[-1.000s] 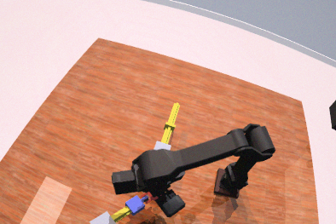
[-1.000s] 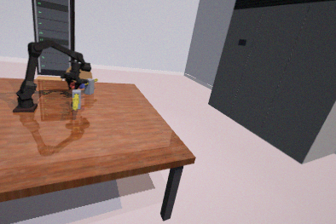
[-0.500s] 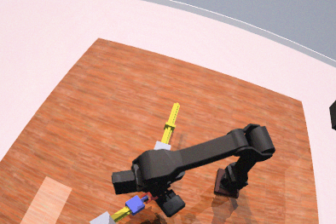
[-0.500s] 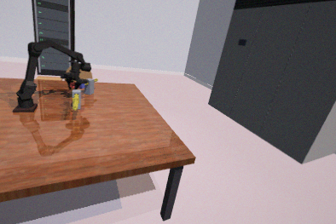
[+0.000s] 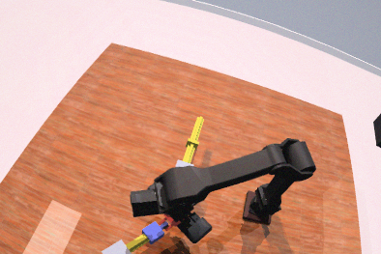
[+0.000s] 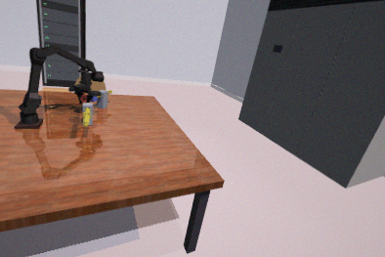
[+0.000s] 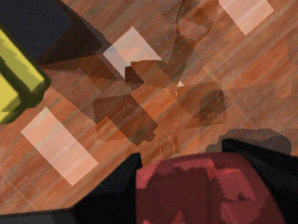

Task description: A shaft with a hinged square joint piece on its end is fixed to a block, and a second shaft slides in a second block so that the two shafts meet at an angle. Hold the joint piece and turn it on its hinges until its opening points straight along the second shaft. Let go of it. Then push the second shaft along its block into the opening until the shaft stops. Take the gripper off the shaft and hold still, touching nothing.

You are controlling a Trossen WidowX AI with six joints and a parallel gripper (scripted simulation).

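The red square joint piece lies 3 cm above my gripper tip, 2 cm to the left of it and 1 cm ahead of it.
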